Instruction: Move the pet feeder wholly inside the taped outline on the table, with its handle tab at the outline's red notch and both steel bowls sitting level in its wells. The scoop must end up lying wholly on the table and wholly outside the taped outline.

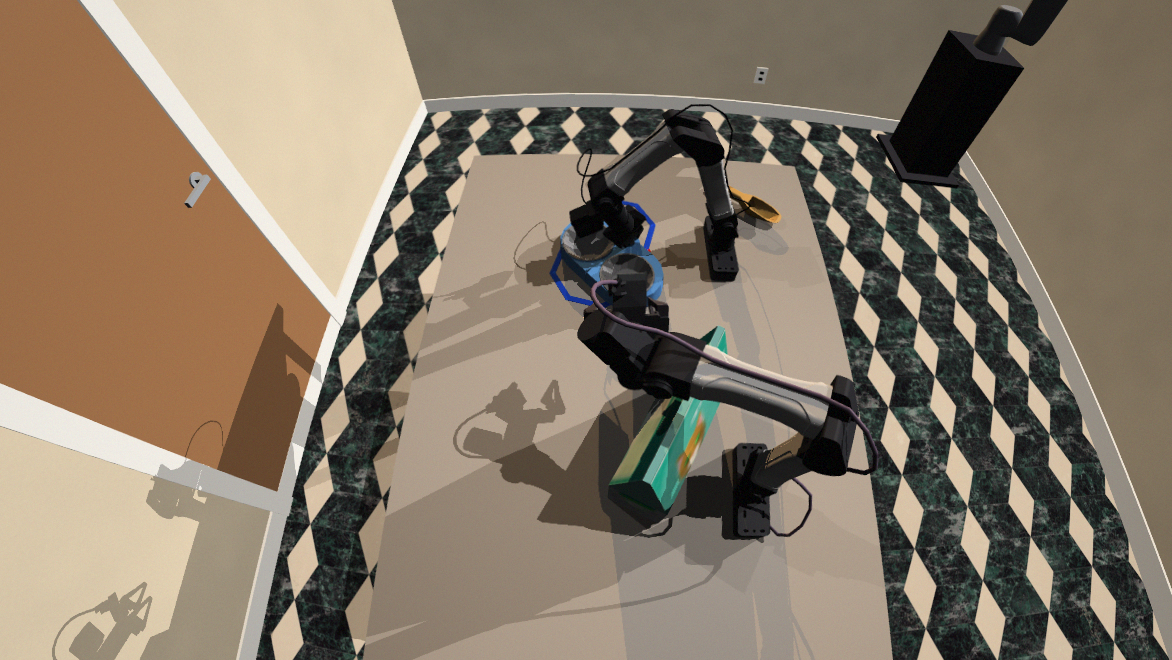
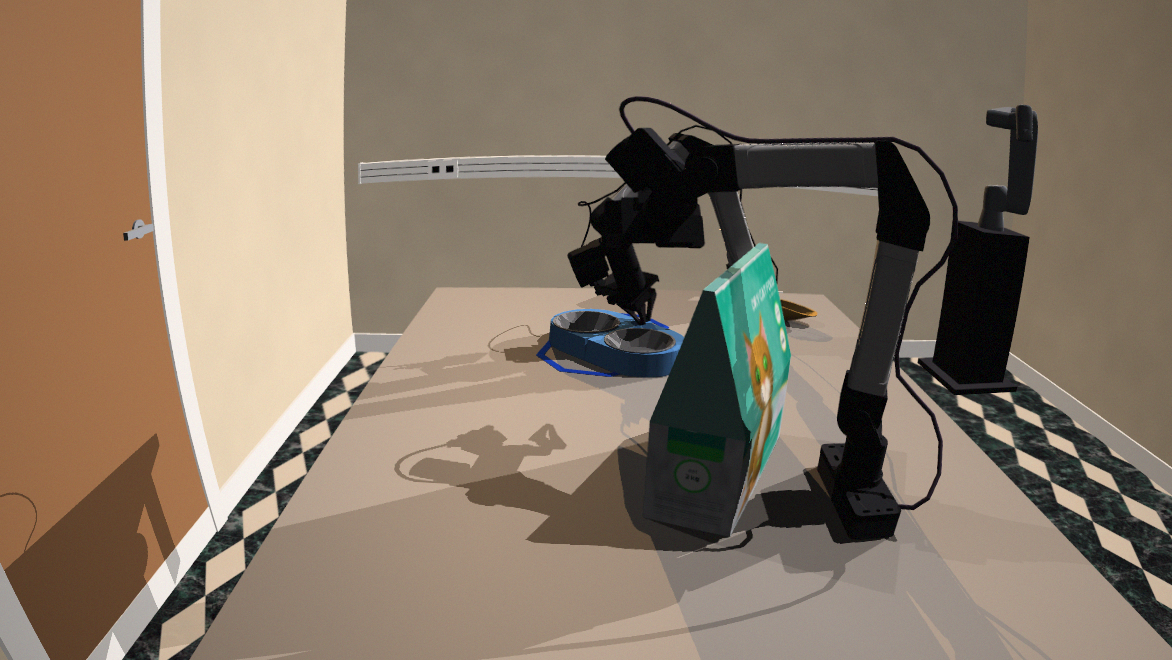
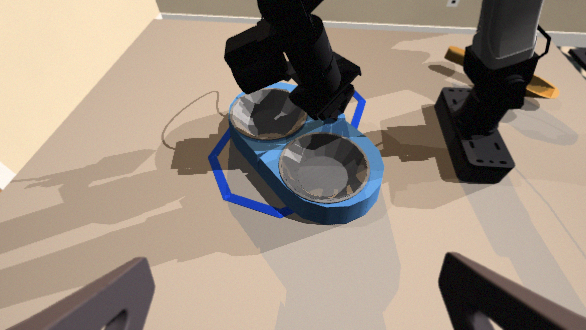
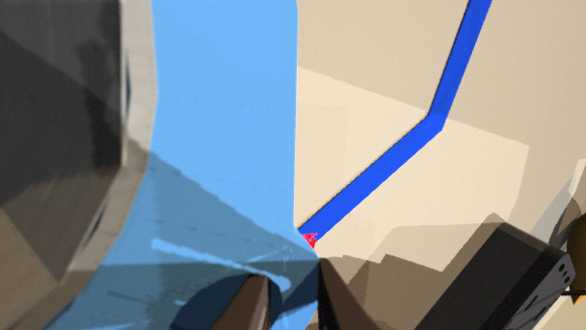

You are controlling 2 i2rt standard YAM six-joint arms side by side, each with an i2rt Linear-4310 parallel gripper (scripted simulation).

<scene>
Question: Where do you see a blue pet feeder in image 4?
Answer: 216,203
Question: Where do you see a blue pet feeder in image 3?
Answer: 263,155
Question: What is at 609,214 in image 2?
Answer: My left gripper.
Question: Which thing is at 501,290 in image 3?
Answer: My left gripper.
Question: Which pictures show the blue pet feeder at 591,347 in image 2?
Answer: Image 1, image 2, image 3 and image 4: all of them.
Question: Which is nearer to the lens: the blue pet feeder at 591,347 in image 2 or the green cat food bag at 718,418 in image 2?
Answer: The green cat food bag.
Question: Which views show the green cat food bag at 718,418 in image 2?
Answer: Image 1 and image 2 only.
</scene>
